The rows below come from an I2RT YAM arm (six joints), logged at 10 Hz.
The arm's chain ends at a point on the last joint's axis. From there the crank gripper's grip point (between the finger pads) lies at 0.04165 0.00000 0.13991 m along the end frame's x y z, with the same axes.
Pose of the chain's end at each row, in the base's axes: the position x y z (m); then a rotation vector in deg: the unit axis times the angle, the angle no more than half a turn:
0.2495, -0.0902, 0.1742, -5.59, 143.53, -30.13
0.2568, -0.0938, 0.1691, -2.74, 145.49, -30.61
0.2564, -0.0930, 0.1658, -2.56, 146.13, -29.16
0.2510, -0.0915, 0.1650, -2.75, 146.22, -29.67
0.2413, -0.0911, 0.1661, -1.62, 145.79, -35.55
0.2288, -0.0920, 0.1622, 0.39, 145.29, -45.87
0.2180, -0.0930, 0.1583, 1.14, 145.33, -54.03
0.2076, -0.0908, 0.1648, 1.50, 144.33, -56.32
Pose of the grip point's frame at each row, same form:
0.2918, -0.1464, 0.0463, -5.59, 143.53, -30.13
0.2933, -0.1506, 0.0397, -2.74, 145.49, -30.61
0.2922, -0.1471, 0.0350, -2.56, 146.13, -29.16
0.2863, -0.1465, 0.0345, -2.75, 146.22, -29.67
0.2737, -0.1562, 0.0395, -1.62, 145.79, -35.55
0.2536, -0.1735, 0.0437, 0.39, 145.29, -45.87
0.2349, -0.1861, 0.0472, 1.14, 145.33, -54.03
0.2242, -0.1874, 0.0566, 1.50, 144.33, -56.32

